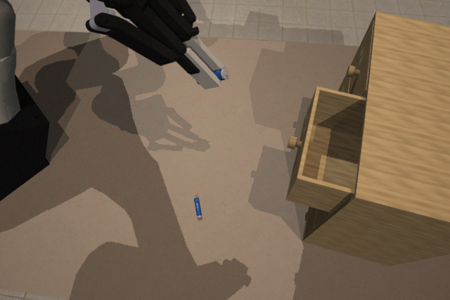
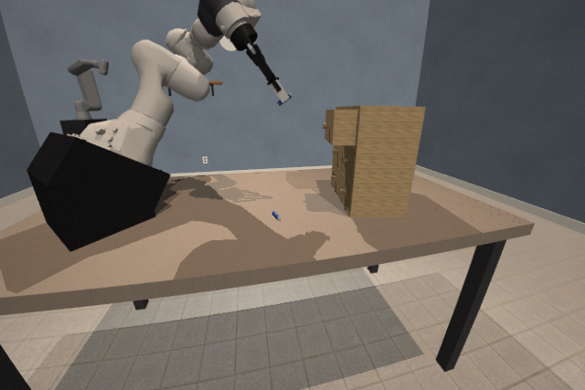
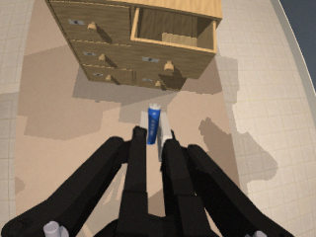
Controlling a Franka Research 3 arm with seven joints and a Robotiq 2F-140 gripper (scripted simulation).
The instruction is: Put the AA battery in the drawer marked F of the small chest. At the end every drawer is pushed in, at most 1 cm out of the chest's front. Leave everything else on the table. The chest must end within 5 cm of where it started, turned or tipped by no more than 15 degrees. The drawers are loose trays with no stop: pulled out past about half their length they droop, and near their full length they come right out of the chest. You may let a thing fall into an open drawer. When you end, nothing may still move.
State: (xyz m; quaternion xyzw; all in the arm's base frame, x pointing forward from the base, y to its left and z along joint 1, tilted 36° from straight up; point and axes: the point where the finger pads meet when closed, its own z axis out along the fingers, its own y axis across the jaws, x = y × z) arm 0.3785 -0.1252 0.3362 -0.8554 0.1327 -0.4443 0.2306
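The drawer lies 230 mm ahead of my hand, 130 mm below it and 30 mm to the right of it.
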